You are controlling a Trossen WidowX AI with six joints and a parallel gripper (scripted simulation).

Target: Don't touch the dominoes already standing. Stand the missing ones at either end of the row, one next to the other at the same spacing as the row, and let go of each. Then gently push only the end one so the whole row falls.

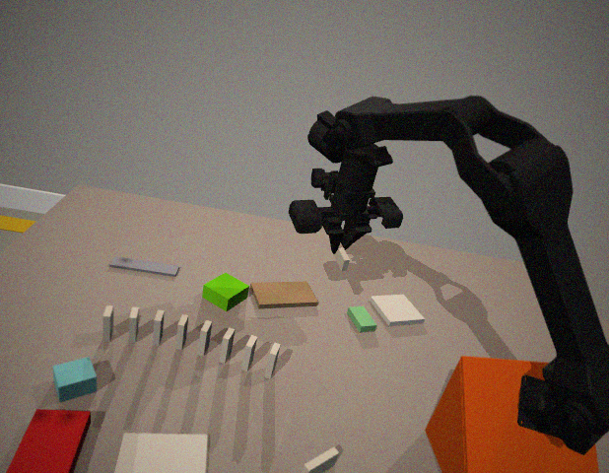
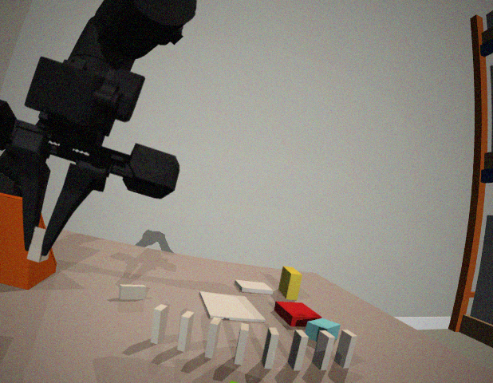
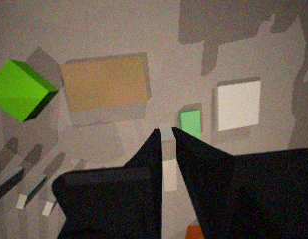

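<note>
Now: gripper tip 70 mm short of the brown plate, 20 mm to the left of it and 130 mm above it. From my gripper tip the other things lie so: green block (180 mm ahead, 20 mm to the left, 120 mm below); grey strip (350 mm ahead, 30 mm to the right, 130 mm below); light green piece (80 mm behind, 10 mm to the left, 120 mm below).
</note>
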